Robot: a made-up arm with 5 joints.
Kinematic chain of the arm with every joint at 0, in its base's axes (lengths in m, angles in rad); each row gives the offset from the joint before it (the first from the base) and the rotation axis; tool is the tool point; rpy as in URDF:
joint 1: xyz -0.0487 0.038 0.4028 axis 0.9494 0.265 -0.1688
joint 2: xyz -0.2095 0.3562 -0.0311 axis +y
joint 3: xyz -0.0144 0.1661 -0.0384 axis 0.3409 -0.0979 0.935
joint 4: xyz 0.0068 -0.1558 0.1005 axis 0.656 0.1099 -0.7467
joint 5: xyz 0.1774 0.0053 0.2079 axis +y
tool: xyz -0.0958 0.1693 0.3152 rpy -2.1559 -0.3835 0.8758
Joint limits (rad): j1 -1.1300..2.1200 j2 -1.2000..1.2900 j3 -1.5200..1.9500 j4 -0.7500..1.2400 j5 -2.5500..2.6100
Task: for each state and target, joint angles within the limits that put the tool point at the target. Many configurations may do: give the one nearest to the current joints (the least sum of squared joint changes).
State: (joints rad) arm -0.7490 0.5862 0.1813 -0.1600 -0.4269
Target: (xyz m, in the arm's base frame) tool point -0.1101 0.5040 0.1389
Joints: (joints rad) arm -1.1300 1.0326 0.3484 -0.0352 -0.8936
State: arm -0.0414 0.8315 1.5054 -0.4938 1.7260
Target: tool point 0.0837 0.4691 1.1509
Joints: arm 0.6030 0.6112 1.4816 -0.4225 1.6618
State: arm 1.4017 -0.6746 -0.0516 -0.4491 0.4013
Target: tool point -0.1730 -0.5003 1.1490
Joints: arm 1.6276 -0.7395 0.0021 -0.1407 0.3432
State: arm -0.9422 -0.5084 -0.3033 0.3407 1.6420
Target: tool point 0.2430 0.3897 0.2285
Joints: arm -1.0855 0.2237 -0.1017 0.3376 1.8937
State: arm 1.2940 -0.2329 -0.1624 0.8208 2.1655
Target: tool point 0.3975 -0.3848 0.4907
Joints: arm 1.9476 -0.3073 0.3581 0.5367 1.8550
